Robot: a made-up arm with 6 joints. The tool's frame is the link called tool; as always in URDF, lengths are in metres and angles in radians.
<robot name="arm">
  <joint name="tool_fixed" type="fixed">
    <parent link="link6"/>
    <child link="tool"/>
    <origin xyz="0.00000 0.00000 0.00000" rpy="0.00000 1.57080 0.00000"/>
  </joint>
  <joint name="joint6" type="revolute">
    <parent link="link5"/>
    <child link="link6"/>
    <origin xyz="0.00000 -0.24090 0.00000" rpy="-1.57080 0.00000 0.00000"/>
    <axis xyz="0 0 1"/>
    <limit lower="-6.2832" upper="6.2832"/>
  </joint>
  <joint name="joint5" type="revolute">
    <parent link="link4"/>
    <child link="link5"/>
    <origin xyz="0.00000 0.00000 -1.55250" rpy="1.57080 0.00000 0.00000"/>
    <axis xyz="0 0 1"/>
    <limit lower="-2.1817" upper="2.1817"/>
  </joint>
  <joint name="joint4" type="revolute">
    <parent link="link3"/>
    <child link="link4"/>
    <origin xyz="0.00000 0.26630 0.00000" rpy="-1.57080 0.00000 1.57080"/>
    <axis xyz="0 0 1"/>
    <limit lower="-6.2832" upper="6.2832"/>
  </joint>
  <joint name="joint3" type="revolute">
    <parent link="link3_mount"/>
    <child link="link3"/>
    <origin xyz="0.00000 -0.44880 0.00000" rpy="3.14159 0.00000 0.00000"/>
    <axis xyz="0 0 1"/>
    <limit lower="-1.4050" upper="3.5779"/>
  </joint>
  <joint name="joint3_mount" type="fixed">
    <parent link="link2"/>
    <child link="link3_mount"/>
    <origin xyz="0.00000 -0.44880 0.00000" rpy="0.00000 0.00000 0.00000"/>
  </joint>
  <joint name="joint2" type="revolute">
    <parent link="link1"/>
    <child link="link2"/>
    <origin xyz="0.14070 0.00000 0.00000" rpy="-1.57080 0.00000 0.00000"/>
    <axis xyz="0 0 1"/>
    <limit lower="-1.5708" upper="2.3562"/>
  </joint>
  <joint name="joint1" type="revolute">
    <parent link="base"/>
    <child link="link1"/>
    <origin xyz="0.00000 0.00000 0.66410" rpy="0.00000 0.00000 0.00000"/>
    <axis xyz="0 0 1"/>
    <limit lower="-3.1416" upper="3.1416"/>
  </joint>
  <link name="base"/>
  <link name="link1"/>
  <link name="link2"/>
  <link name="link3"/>
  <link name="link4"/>
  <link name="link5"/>
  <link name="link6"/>
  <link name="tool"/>
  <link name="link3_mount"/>
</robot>
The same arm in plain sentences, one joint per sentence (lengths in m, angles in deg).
The arm has six revolute joints in a row. What follows holds with every joint at zero, and every direction is one of the base frame's.
The first joint is mounted 0.6641 m along +z from the base frame's origin and rotates about +z, from -180 to 180 deg.
The second joint is mounted 0.1407 m along +x from the first joint and rotates about +y, from -90 to 135 deg.
The third joint is mounted 0.8976 m along +z from the second joint and rotates about -y, from -80.5 to 205 deg.
The fourth joint is mounted 0.2663 m along +z from the third joint and rotates about -x, from -360 to 360 deg.
The fifth joint is mounted 1.5525 m along +x from the fourth joint and rotates about -y, from -125 to 125 deg.
The sixth joint is mounted 0.2409 m along +x from the fifth joint and rotates about -x, from -360 to 360 deg.
The tool frame, which is the frame that the pose is given for, is mounted at the same point as the sixth joint; its axes are the base frame's turned by roll 0, pitch 0 and yaw 0 deg (as in URDF: about the fixed x, then y, then z).

